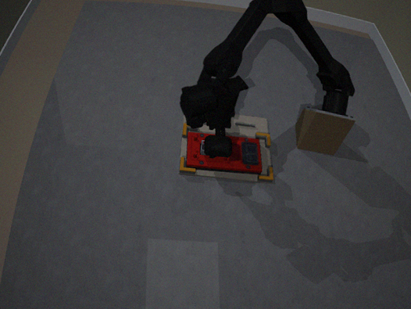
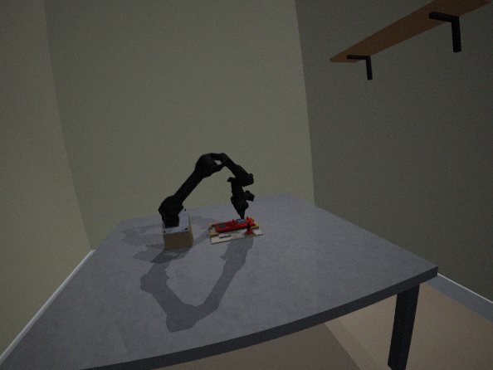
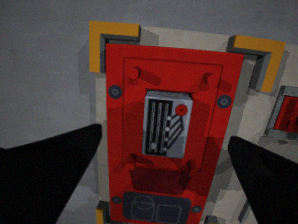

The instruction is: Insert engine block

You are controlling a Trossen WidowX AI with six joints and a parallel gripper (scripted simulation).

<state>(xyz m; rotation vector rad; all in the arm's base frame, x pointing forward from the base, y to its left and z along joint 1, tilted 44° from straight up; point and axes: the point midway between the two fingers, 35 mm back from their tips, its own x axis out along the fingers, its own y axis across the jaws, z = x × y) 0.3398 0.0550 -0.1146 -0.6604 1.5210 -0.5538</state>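
Now: gripper tip 30 mm above the engine block.
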